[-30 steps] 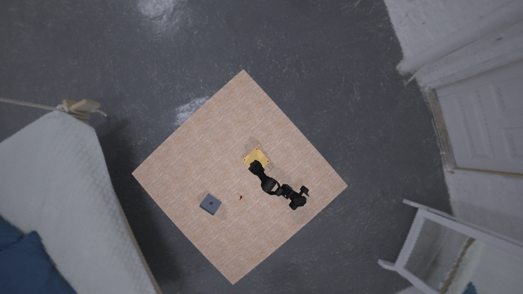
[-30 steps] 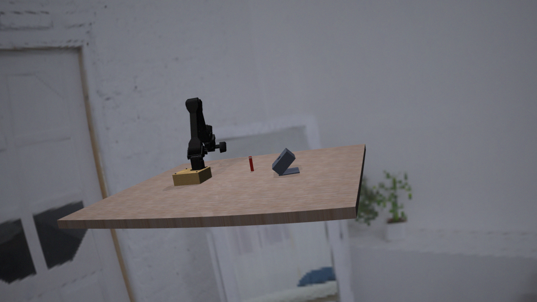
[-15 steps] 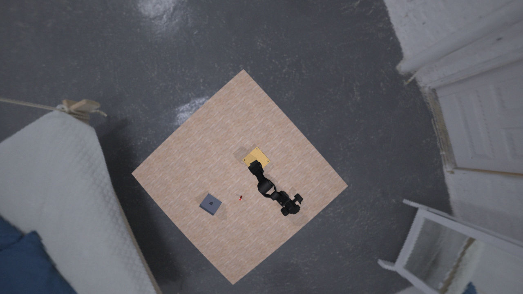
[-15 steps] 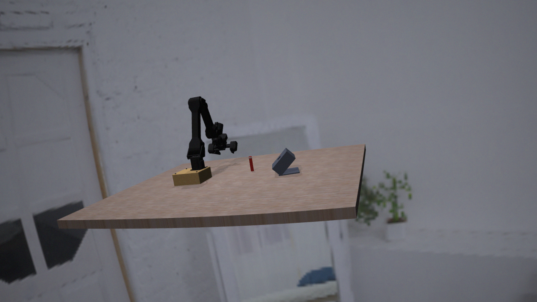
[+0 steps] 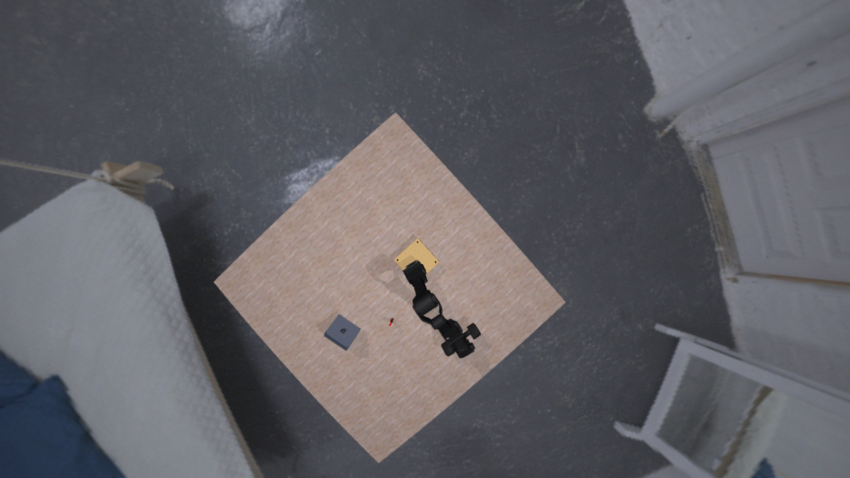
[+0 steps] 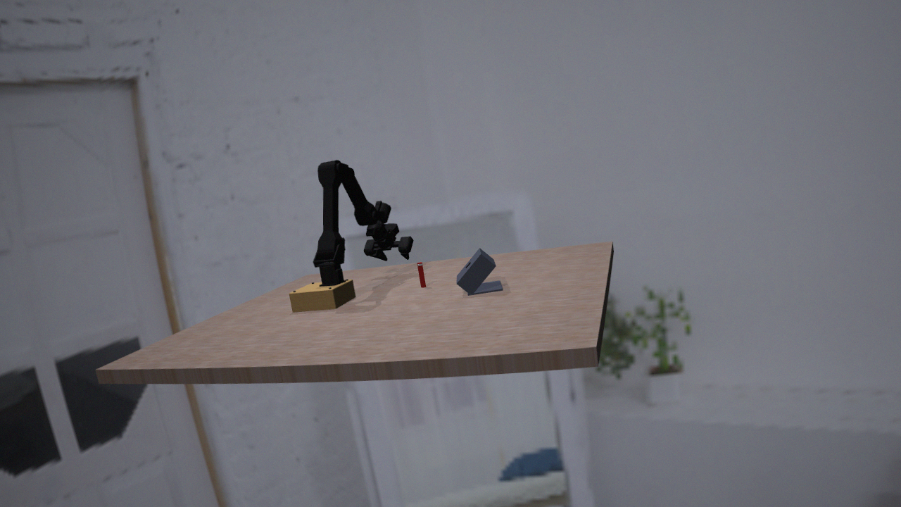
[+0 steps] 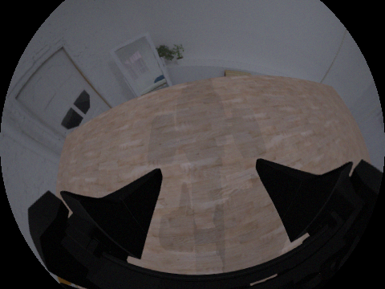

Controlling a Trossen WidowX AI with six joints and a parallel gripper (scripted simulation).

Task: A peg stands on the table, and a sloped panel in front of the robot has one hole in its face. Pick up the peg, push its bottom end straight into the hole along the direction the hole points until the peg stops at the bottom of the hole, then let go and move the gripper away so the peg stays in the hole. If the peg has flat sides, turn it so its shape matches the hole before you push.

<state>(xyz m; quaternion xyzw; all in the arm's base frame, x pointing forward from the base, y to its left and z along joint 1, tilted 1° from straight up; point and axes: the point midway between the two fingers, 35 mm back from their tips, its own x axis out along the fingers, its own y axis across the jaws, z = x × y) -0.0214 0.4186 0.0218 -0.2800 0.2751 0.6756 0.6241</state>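
Right now the red peg is 26 cm ahead of my gripper tip and 28 cm to the right of it. Round my gripper tip: grey sloped panel 48 cm ahead, 36 cm to the right.
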